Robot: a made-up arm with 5 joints.
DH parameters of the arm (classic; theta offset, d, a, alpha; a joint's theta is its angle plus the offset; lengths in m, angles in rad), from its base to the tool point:
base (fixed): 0 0.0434 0.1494 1.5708
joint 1: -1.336 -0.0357 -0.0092 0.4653
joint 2: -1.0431 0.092 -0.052 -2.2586
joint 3: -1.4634 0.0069 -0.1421 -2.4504
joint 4: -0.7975 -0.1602 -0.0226 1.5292
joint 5: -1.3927 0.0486 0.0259 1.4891
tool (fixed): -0.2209 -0.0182 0 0
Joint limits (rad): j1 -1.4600..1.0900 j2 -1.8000..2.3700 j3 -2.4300..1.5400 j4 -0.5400..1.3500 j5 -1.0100..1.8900
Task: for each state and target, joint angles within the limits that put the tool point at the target. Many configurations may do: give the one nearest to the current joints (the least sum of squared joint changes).
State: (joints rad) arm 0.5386 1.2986 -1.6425 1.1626 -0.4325
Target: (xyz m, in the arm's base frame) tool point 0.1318 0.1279 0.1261
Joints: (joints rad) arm 0.9453 1.7989 -1.0129 1.3500 0.3493
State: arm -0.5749 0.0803 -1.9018 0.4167 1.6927
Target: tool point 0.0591 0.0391 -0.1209
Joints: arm -0.0751 -0.3844 -2.3337 -0.0657 1.3785
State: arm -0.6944 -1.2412 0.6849 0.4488 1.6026
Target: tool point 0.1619 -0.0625 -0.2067
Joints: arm -0.4927 -1.1958 1.3673 -0.1817 1.8070
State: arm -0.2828 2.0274 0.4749 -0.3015 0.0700
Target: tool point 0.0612 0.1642 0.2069
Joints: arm 0.0727 1.7986 0.3434 0.2337 0.5152
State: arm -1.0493 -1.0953 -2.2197 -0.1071 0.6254
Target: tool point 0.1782 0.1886 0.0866
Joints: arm -1.2625 -1.1873 -1.3565 -0.3738 0.0310
